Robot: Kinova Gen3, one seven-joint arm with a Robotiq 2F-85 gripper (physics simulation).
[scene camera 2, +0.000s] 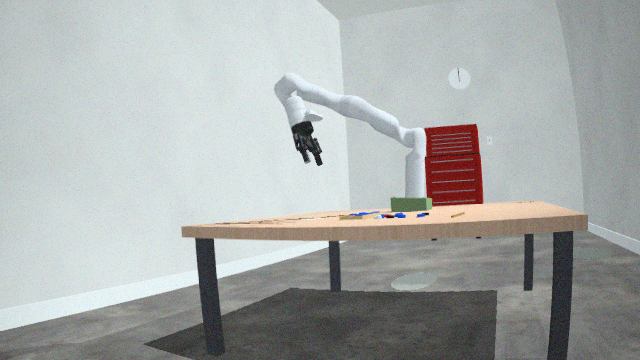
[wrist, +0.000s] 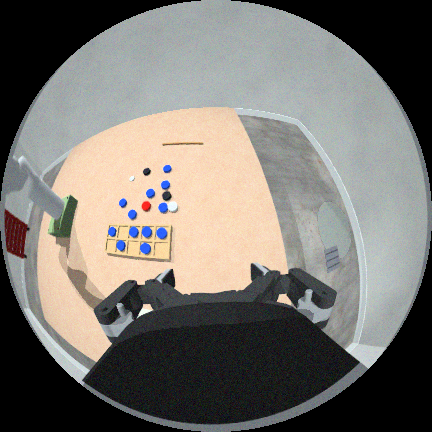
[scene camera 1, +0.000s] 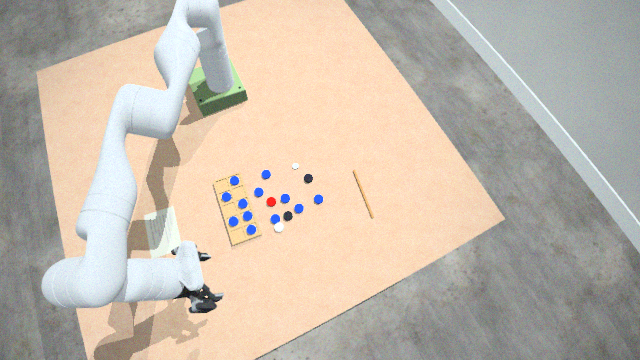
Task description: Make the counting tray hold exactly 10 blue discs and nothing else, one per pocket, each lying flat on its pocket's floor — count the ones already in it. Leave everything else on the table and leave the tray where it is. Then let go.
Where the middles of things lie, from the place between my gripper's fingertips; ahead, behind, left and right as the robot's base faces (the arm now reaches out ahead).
Scene:
The wooden counting tray [scene camera 1: 238,234] is 200 mm behind my hand, 110 mm to the left of it and 190 mm below it. The rest, counted from my hand: pale paper sheet [scene camera 1: 162,230] (240 mm behind, 130 mm to the right, 200 mm below).

